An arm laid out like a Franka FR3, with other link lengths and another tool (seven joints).
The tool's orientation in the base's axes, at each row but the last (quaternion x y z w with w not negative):
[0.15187 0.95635 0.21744 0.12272]
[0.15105 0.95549 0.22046 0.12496]
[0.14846 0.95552 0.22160 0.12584]
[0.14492 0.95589 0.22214 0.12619]
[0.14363 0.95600 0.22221 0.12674]
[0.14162 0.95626 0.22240 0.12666]
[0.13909 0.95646 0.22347 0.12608]
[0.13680 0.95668 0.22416 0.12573]
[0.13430 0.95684 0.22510 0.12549]
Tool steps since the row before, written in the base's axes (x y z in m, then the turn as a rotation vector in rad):
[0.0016 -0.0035 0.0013 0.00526 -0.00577 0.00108]
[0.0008 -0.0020 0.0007 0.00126 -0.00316 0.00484]
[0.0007 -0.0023 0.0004 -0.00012 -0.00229 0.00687]
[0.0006 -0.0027 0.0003 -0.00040 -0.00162 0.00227]
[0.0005 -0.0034 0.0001 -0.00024 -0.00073 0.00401]
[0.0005 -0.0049 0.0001 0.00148 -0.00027 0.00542]
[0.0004 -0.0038 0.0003 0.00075 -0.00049 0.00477]
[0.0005 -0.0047 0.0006 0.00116 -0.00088 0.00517]
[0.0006 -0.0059 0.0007 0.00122 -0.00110 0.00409]
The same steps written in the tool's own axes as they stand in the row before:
[-0.0029 -0.0020 -0.0020 -0.00703 -0.00322 -0.00155]
[-0.0015 -0.0012 -0.0011 -0.00308 -0.00019 -0.00505]
[-0.0015 -0.0016 -0.0010 -0.00187 0.00117 -0.00690]
[-0.0015 -0.0020 -0.0011 -0.00057 -0.00043 -0.00272]
[-0.0016 -0.0028 -0.0013 -0.00073 0.00117 -0.00384]
[-0.0021 -0.0041 -0.0018 -0.00243 0.00258 -0.00436]
[-0.0017 -0.0031 -0.0016 -0.00171 0.00194 -0.00411]
[-0.0021 -0.0037 -0.0022 -0.00229 0.00187 -0.00448]
[-0.0025 -0.0046 -0.0028 -0.00222 0.00120 -0.00362]

